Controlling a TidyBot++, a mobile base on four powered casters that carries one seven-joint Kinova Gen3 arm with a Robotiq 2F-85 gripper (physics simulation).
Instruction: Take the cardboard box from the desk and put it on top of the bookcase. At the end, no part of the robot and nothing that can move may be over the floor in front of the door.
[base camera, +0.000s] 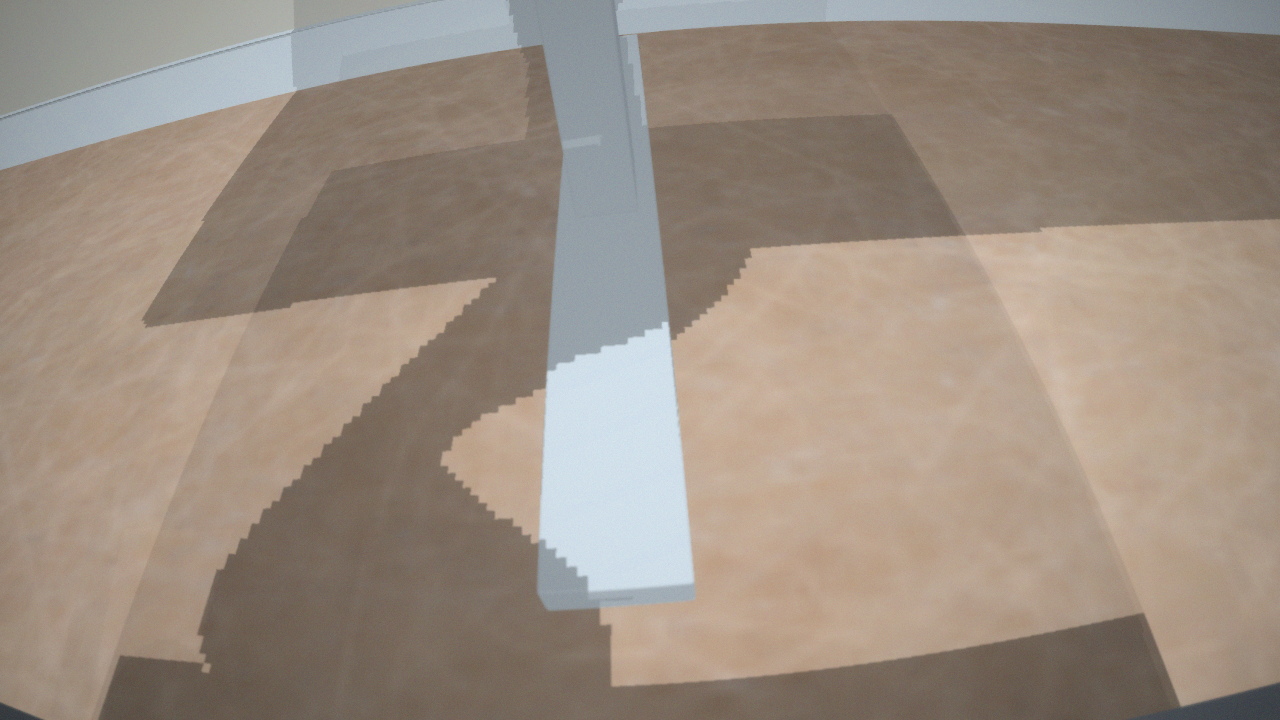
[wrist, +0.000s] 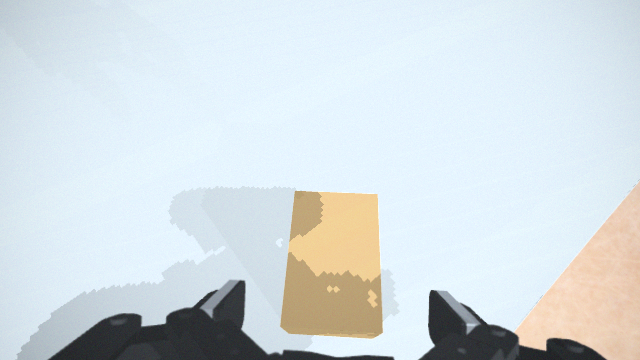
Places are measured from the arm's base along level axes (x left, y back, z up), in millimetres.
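Where they show: gripper, fingertip midpoint: (wrist: 335, 305).
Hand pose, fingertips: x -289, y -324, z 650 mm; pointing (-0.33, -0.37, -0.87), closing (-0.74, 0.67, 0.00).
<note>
After its pixels a point has its place.
The cardboard box (wrist: 342, 245) {x -322, y -354, z 604 mm} lies flat on a broad white top (wrist: 320, 100) {x -421, y -501, z 554 mm} in the wrist view, partly in shadow. The rest of the furniture under that top is out of view, so I cannot tell from this view alone whether it is the desk or the bookcase. My gripper (wrist: 335, 305) {x -289, y -324, z 650 mm} is open and empty. Its fingers stand wide apart above the box, one to each side, with a gap on both sides. The gripper does not show in the base camera view. The door does not show in either view.
A long white panel (base camera: 617, 447) runs down the middle of the base camera view above the tan floor (base camera: 850, 402) {x -113, y -386, z -396 mm}. A white baseboard (base camera: 179, 94) {x 712, y -1024, z -356 mm} runs along the wall at the back. Tan floor shows past the white top's edge at the wrist view's lower right.
</note>
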